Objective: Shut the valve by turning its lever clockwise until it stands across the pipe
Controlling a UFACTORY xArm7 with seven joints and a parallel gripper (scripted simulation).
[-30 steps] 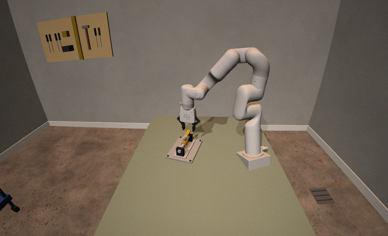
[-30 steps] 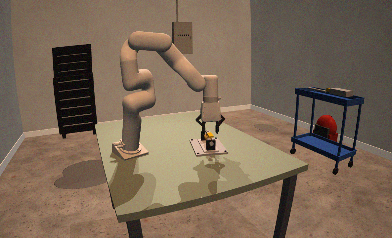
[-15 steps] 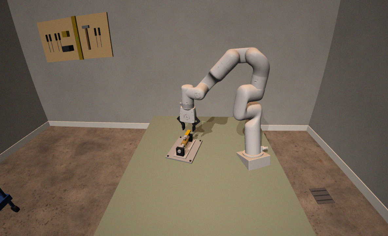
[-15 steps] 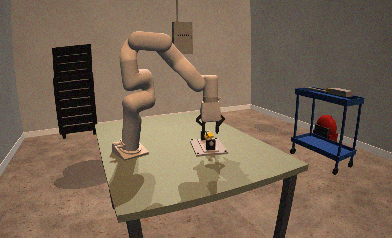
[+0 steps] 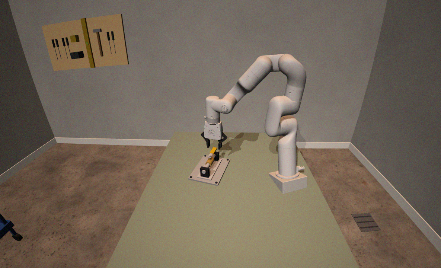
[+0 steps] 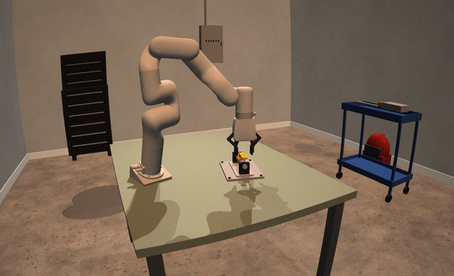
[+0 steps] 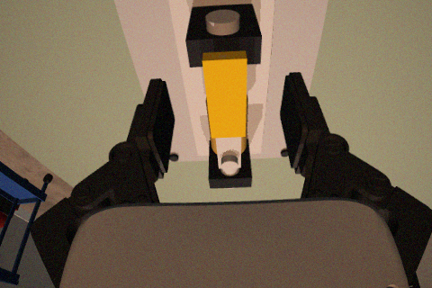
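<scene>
My gripper is now 20 mm short of the yellow valve lever, 40 mm to the right of it and 30 mm above it. Also, from my hand: baseplate: 30 mm ahead, 70 mm to the left, 110 mm below.
</scene>
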